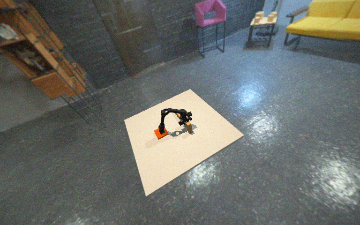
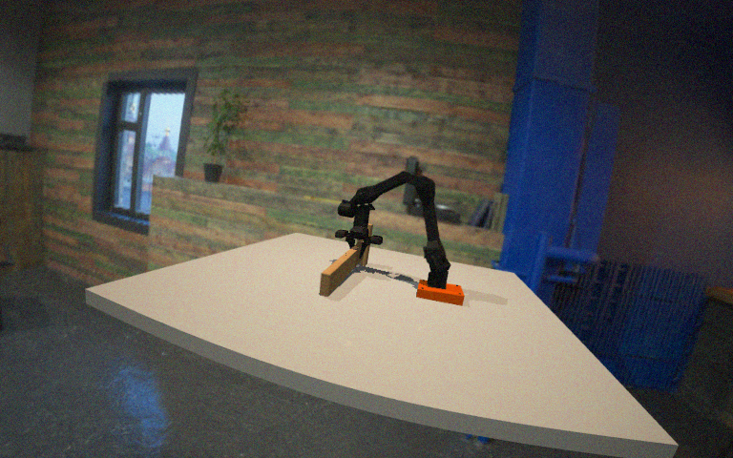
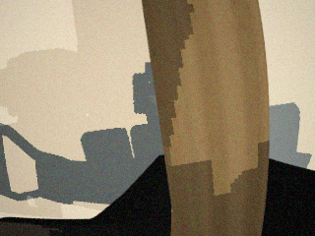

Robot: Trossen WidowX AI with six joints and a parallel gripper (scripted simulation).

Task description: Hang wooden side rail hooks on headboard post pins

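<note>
Now: gripper tip 100 mm to the left of the headboard post and 40 mm below it.
</note>
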